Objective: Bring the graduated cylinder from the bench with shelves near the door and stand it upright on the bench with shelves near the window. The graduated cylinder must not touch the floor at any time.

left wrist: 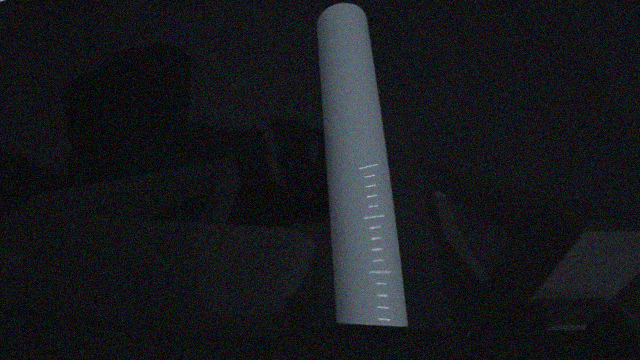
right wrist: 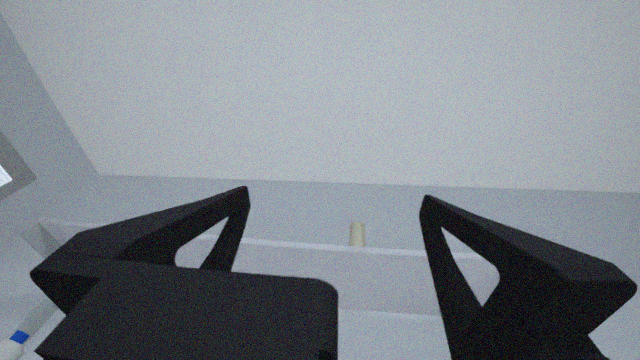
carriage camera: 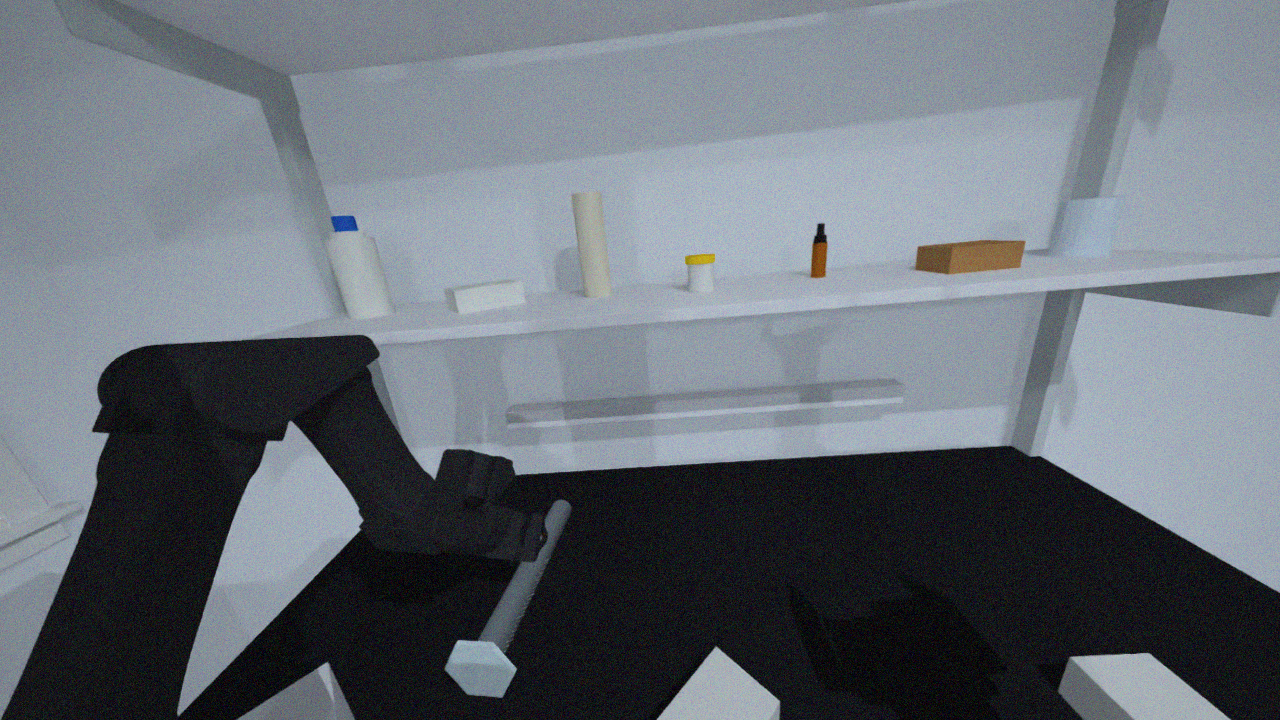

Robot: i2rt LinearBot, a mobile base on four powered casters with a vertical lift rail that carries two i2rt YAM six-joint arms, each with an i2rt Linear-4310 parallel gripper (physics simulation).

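The graduated cylinder is a long, pale grey tube lying on its side on the black bench top. Its hexagonal foot points toward the carriage camera. My left gripper is open at the tube, over its upper half in the carriage view. In the left wrist view the tube runs between the dark, hard-to-see fingers, and its foot is out of sight. Whether a finger touches it cannot be told. My right gripper is open and empty, facing a pale surface, away from the cylinder.
A shelf above the bench bears a blue-capped bottle, a white box, a beige cylinder, a yellow-lidded jar, an amber bottle and a brown box. White blocks stand at the front edge.
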